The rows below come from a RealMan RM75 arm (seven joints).
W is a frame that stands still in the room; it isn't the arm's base.
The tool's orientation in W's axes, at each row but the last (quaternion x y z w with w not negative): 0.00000, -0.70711, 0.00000, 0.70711; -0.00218, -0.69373, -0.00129, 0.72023; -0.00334, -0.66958, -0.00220, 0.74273; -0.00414, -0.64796, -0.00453, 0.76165
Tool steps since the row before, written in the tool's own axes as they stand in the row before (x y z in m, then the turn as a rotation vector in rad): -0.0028, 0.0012, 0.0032, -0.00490, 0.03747, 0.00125; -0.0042, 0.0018, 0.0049, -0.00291, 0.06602, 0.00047; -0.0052, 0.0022, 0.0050, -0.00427, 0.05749, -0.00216; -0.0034, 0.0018, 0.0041, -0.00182, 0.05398, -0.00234
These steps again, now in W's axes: -0.0032, 0.0012, -0.0028, -0.00125, 0.03747, -0.00490; -0.0050, 0.0018, -0.0040, -0.00026, 0.06602, -0.00298; -0.0055, 0.0022, -0.0047, 0.00215, 0.05747, -0.00459; -0.0046, 0.0019, -0.0027, 0.00268, 0.05395, -0.00220
